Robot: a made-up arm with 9 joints. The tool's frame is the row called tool.
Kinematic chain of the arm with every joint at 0, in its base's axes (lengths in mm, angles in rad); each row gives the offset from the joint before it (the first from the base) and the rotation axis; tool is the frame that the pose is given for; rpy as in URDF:
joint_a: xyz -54 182 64 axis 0.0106 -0.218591 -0.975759
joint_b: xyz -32 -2 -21 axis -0.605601 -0.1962 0.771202
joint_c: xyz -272 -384 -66 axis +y
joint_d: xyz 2 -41 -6 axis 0.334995 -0.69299 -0.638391
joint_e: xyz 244 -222 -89 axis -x
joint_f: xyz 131 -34 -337 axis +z
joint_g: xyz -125 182 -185 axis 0.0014 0.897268 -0.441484
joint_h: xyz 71 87 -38 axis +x
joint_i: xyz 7 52 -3 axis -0.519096 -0.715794 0.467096
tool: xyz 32 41 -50 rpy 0.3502 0.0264 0.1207
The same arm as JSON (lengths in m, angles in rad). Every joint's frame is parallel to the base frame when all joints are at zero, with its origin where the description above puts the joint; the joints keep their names.
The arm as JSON. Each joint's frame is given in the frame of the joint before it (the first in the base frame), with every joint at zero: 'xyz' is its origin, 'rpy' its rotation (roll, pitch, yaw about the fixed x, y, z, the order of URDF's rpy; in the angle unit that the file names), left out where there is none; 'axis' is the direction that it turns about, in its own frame. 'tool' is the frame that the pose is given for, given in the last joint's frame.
{
  "units": {
    "length": "m",
    "angle": "rad"
  },
  "joints": [
    {
      "name": "joint_a",
      "type": "revolute",
      "origin": {
        "xyz": [
          -0.054,
          0.182,
          0.064
        ]
      },
      "axis": [
        0.0106,
        -0.218591,
        -0.975759
      ]
    },
    {
      "name": "joint_b",
      "type": "revolute",
      "origin": {
        "xyz": [
          -0.032,
          -0.002,
          -0.021
        ]
      },
      "axis": [
        -0.605601,
        -0.1962,
        0.771202
      ]
    },
    {
      "name": "joint_c",
      "type": "revolute",
      "origin": {
        "xyz": [
          -0.272,
          -0.384,
          -0.066
        ]
      },
      "axis": [
        0.0,
        1.0,
        0.0
      ]
    },
    {
      "name": "joint_d",
      "type": "revolute",
      "origin": {
        "xyz": [
          0.002,
          -0.041,
          -0.006
        ]
      },
      "axis": [
        0.334995,
        -0.69299,
        -0.638391
      ]
    },
    {
      "name": "joint_e",
      "type": "revolute",
      "origin": {
        "xyz": [
          0.244,
          -0.222,
          -0.089
        ]
      },
      "axis": [
        -1.0,
        0.0,
        0.0
      ]
    },
    {
      "name": "joint_f",
      "type": "revolute",
      "origin": {
        "xyz": [
          0.131,
          -0.034,
          -0.337
        ]
      },
      "axis": [
        0.0,
        0.0,
        1.0
      ]
    },
    {
      "name": "joint_g",
      "type": "revolute",
      "origin": {
        "xyz": [
          -0.125,
          0.182,
          -0.185
        ]
      },
      "axis": [
        0.0014,
        0.897268,
        -0.441484
      ]
    },
    {
      "name": "joint_h",
      "type": "revolute",
      "origin": {
        "xyz": [
          0.071,
          0.087,
          -0.038
        ]
      },
      "axis": [
        1.0,
        0.0,
        0.0
      ]
    },
    {
      "name": "joint_i",
      "type": "revolute",
      "origin": {
        "xyz": [
          0.007,
          0.052,
          -0.003
        ]
      },
      "axis": [
        -0.519096,
        -0.715794,
        0.467096
      ]
    }
  ],
  "tool": {
    "origin": {
      "xyz": [
        0.032,
        0.041,
        -0.05
      ],
      "rpy": [
        0.3502,
        0.0264,
        0.1207
      ]
    }
  }
}

